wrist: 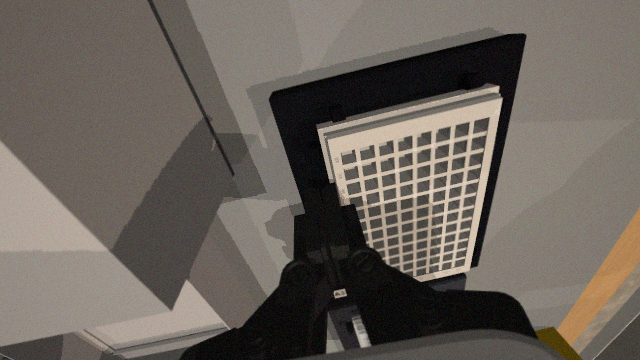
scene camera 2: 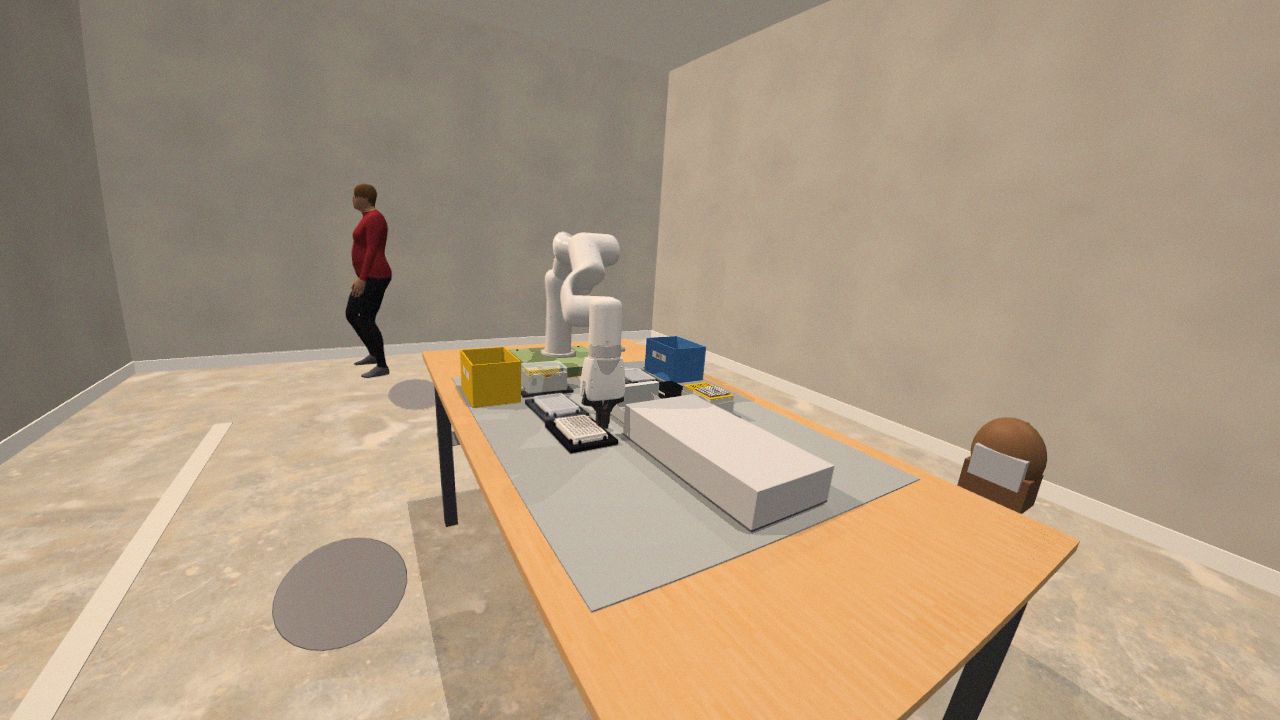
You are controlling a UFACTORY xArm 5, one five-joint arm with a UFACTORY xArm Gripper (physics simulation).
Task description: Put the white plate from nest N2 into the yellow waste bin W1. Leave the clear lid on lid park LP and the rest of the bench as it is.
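Where they show: gripper, fingertip midpoint: [wrist: 324, 205] [scene camera 2: 602, 427]; arm's base, link origin: [scene camera 2: 558, 353].
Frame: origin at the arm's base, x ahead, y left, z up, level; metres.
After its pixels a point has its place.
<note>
A white gridded plate [scene camera 2: 581, 428] @(x 0.666, y -0.189, z -0.006 m) [wrist: 420, 200] @(x 0.665, y -0.192, z -0.008 m) sits in a black nest [scene camera 2: 592, 445] @(x 0.736, y -0.191, z -0.019 m) [wrist: 400, 80] @(x 0.730, y -0.186, z -0.017 m); no readable nest name shows. My gripper [scene camera 2: 604, 424] @(x 0.677, y -0.139, z -0.007 m) [wrist: 324, 205] @(x 0.677, y -0.139, z -0.007 m) is shut and empty. Its fingers point down beside the plate's long side, towards the long white box, and hide part of the plate's edge in the wrist view; whether they touch it I cannot tell. The yellow waste bin [scene camera 2: 490, 379] @(x 0.388, y -0.339, z 0.047 m) stands at the left table edge, and a corner of it [wrist: 556, 342] @(x 0.388, y -0.376, z -0.013 m) shows in the wrist view. A pale flat piece [scene camera 2: 556, 404] @(x 0.501, y -0.190, z -0.004 m) lies on a second black holder; I cannot tell whether it is the clear lid.
A long white box [scene camera 2: 725, 452] @(x 1.001, y -0.037, z 0.054 m) [wrist: 75, 100] @(x 0.753, y -0.092, z 0.036 m) stands close beside the gripper. A clear-walled box [scene camera 2: 544, 377] @(x 0.344, y -0.171, z 0.023 m) stands beside the yellow bin. A blue bin [scene camera 2: 675, 360] @(x 0.384, y 0.267, z 0.051 m) and a yellow-topped rack [scene camera 2: 709, 390] @(x 0.669, y 0.186, z 0.047 m) stand on the far side. A person in red [scene camera 2: 369, 246] is on the floor beyond the table.
</note>
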